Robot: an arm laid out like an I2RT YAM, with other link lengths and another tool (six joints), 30 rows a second.
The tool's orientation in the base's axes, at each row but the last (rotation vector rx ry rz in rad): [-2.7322, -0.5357, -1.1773]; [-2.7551, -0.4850, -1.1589]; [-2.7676, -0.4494, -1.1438]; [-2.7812, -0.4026, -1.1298]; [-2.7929, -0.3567, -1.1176]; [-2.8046, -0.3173, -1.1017]
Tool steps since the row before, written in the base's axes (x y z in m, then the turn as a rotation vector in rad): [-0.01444, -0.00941, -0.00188, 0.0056, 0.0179, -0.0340]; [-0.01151, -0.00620, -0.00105, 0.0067, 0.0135, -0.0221]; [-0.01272, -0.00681, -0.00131, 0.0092, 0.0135, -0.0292]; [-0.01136, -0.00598, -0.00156, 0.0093, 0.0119, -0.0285]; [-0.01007, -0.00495, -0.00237, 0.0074, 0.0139, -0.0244]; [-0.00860, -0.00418, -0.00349, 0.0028, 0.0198, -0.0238]
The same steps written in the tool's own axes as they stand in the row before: [-0.01310, 0.00342, -0.01083, -0.0161, -0.0156, 0.0317]; [-0.00984, 0.00198, -0.00844, -0.0080, -0.0109, 0.0231]; [-0.01102, 0.00247, -0.00908, -0.0113, -0.0102, 0.0298]; [-0.01010, 0.00250, -0.00768, -0.0111, -0.0086, 0.0290]; [-0.00956, 0.00223, -0.00592, -0.0092, -0.0111, 0.0252]; [-0.00917, 0.00215, -0.00387, -0.0112, -0.0179, 0.0228]
